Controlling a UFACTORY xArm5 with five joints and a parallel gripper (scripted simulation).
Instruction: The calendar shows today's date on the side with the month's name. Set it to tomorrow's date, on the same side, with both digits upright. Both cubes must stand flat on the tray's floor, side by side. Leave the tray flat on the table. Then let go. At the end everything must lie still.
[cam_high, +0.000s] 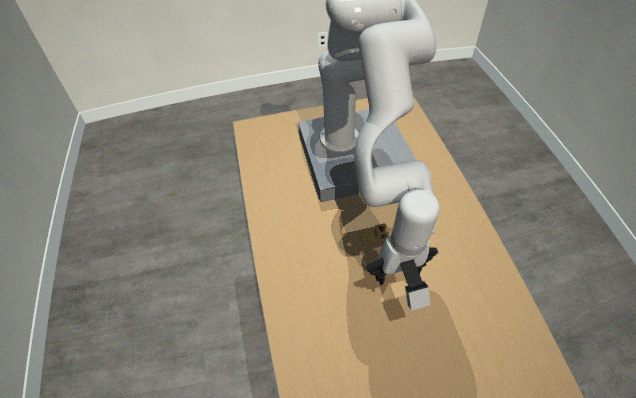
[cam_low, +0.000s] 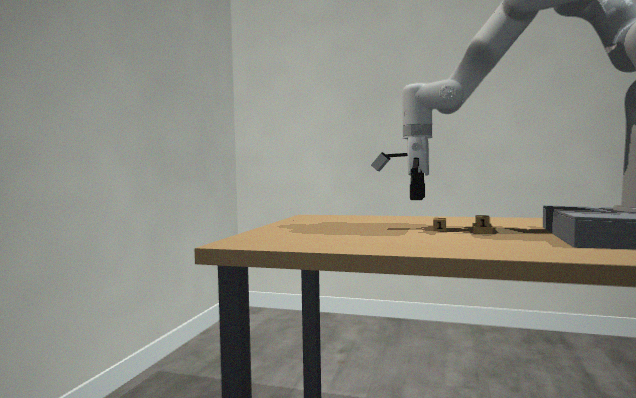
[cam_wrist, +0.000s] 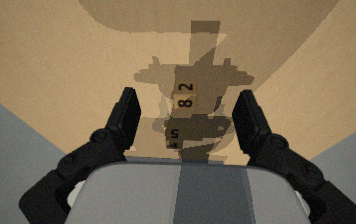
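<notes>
Now: the wooden cube 80 mm below my hand and 60 mm behind it. The rest, counted from my hand: wooden tray: 160 mm behind, 80 mm below, 10 mm to the left.
</notes>
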